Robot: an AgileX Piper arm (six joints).
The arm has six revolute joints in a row. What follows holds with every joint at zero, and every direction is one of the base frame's.
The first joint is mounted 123 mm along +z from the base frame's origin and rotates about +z.
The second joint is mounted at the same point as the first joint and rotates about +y.
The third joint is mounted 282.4 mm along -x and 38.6 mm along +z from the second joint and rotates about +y.
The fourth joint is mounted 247.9 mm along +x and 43.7 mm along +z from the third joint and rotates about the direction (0.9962, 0, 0.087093).
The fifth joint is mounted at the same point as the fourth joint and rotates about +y.
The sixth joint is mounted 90.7 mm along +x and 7.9 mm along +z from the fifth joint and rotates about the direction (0.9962, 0, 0.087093).
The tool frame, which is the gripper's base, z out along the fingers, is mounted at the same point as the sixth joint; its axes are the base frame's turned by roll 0, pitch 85.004 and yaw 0 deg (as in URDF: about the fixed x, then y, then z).
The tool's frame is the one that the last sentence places.
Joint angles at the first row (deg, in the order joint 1, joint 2, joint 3, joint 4, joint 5, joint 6):
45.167 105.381 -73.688 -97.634 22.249 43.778
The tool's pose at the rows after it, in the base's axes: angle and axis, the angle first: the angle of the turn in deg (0 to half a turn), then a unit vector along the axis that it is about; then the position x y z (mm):
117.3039 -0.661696 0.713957 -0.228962 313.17 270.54 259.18
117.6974 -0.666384 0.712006 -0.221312 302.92 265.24 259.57
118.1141 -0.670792 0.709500 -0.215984 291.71 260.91 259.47
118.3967 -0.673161 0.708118 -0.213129 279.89 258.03 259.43
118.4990 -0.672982 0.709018 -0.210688 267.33 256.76 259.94
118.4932 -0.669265 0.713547 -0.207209 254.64 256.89 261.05
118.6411 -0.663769 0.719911 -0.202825 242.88 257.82 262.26
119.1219 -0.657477 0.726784 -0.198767 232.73 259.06 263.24
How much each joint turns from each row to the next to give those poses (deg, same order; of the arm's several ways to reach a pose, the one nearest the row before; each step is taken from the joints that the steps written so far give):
0.252 -2.166 2.674 0.065 -0.710 0.229
0.421 -2.154 2.715 0.075 -0.435 0.208
0.748 -2.080 2.672 0.180 0.039 0.115
1.156 -1.919 2.440 0.307 0.700 0.236
1.603 -1.787 2.125 0.738 1.262 0.267
1.948 -1.590 1.686 1.441 1.697 0.184
2.022 -1.302 1.193 2.221 1.807 -0.325
1.898 -0.973 0.717 2.915 1.807 -1.021

